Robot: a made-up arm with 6 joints.
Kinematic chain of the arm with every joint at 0, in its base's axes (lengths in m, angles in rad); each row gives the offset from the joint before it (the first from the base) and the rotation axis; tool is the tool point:
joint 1: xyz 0 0 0.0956 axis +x
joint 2: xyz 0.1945 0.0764 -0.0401 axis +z
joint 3: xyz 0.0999 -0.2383 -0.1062 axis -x
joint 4: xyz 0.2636 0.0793 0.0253 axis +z
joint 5: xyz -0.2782 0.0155 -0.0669 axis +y
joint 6: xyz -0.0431 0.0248 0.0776 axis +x
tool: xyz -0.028 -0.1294 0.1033
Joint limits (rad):
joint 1: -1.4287..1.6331
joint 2: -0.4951..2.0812
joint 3: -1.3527..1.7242
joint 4: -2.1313..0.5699
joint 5: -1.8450..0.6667
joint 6: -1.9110..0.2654
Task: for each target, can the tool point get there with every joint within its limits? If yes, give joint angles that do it. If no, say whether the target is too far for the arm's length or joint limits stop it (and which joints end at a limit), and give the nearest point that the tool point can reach.
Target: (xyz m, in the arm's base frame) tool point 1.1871 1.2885 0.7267
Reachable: no: too far | nearest point 0.7801 0.7972 0.4861 | short by 0.682 m
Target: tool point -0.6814 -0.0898 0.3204
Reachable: no: joint limits stop it (at a limit: joint 1, joint 2) | nearest point -0.3441 -0.0142 0.4227 | short by 0.360 m
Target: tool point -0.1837 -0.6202 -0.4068
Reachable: no: joint limits stop it (at a limit: joint 1, joint 2) | nearest point -0.1417 -0.5651 -0.4078 | short by 0.069 m
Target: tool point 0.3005 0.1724 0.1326
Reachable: yes | joints 0.1119 0.1991 0.0913 -0.3666 0.2040 -1.3878
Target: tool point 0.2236 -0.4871 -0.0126
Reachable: yes | joints -1.0443 0.6001 1.4214 -0.3352 -1.1739 -1.1601
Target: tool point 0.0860 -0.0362 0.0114
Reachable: yes | joints 0.3092 -0.0994 1.3997 0.2869 -0.6530 -0.6238
